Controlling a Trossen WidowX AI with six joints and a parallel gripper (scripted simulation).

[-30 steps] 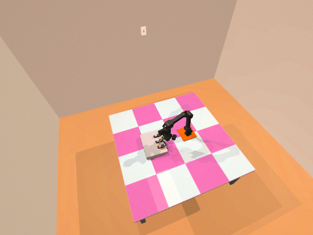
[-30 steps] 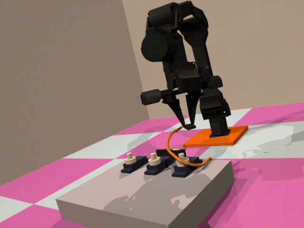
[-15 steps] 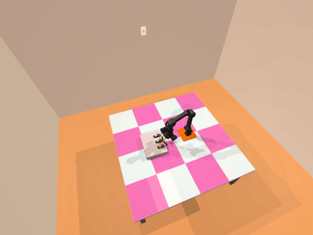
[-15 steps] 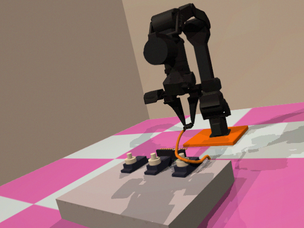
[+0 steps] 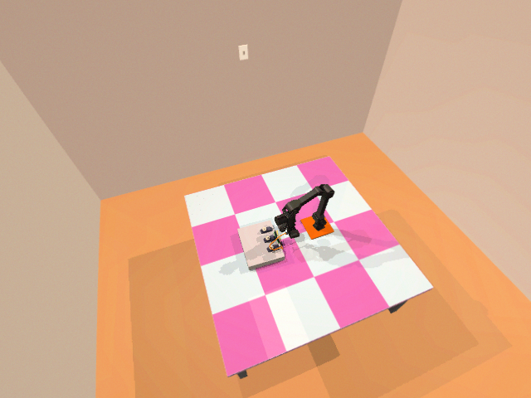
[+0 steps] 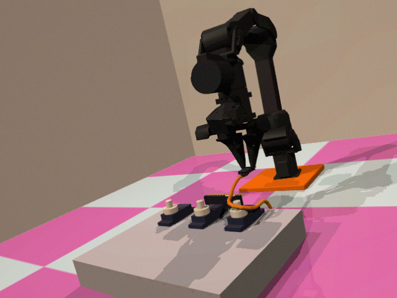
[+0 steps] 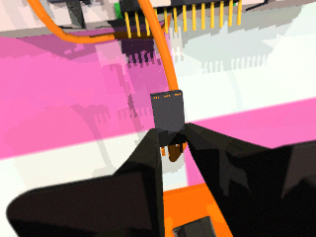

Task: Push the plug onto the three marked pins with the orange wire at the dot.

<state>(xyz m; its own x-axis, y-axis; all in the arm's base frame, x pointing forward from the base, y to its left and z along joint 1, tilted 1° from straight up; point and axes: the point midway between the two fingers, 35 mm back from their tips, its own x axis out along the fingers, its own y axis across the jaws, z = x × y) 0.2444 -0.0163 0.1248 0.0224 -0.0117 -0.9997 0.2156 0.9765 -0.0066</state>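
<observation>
My gripper tip is now 80 mm short of the red dot, 10 mm to the left of it and 30 mm above it. From my gripper tip the other things lie so: pale grey printed holder: 230 mm ahead, 70 mm to the right, 80 mm below; green strip: 70 mm ahead, 40 mm to the right, 50 mm below; black pin header: 70 mm ahead, 40 mm to the right, 40 mm below.
</observation>
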